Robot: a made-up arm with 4 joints.
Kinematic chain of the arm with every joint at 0, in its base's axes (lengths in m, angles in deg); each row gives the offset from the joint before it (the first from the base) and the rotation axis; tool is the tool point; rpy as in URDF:
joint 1: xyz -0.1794 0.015 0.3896 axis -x
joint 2: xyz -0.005 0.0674 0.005 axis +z
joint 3: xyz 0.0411 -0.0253 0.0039 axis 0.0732 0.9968 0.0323
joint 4: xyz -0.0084 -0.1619 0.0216 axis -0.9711 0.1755 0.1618
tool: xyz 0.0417 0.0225 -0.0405 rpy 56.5 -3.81 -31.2
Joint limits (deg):
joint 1: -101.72..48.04
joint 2: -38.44..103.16
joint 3: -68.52..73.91
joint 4: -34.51..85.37
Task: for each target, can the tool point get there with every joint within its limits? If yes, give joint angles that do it. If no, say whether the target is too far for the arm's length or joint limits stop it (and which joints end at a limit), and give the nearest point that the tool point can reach.
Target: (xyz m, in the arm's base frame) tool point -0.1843 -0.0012 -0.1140
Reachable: no: too far | nearest point -0.1844 0.0096 0.2222 | short by 0.336 m
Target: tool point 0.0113 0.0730 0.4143
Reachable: yes | joints -8.17 65.75 -44.67 22.73
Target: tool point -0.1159 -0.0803 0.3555
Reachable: yes | joints -38.90 0.68 -55.54 -3.01
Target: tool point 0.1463 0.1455 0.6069
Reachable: no: too far | nearest point 0.0203 0.1087 0.5457 | short by 0.145 m
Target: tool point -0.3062 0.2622 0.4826
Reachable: no: joint limits stop it (at a limit: joint 1, joint 2, joint 3) | nearest point -0.2690 0.0713 0.3216 | short by 0.253 m
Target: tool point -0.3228 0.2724 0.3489
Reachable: no: joint limits stop it (at a limit: joint 1, joint 2) | nearest point -0.2867 0.0752 0.3029 | short by 0.206 m
